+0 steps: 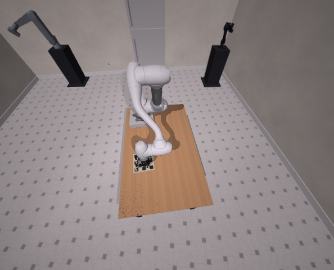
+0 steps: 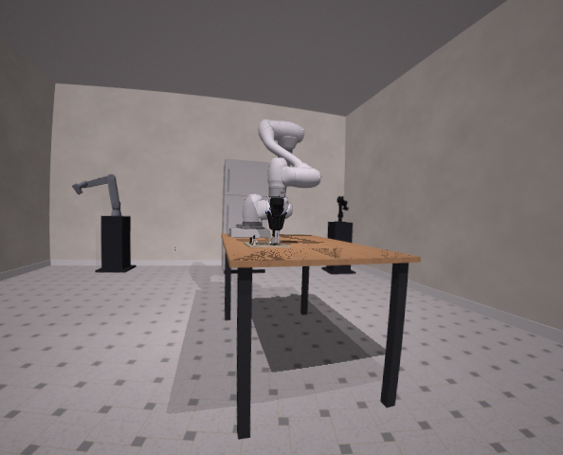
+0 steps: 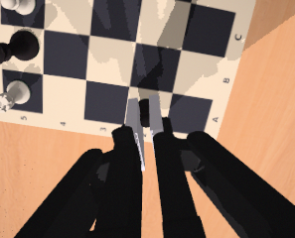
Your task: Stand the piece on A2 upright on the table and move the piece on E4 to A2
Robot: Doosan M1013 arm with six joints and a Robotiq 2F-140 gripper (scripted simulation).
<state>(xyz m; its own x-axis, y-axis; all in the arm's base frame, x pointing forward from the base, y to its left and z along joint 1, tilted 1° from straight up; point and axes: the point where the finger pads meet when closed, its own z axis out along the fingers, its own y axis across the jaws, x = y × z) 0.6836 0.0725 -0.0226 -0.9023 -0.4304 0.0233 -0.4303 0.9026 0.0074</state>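
The small chessboard is 7 cm behind my hand, 4 cm to the right of it and 5 cm below it. The rest, counted from my hand: black pawn: 3 cm below.
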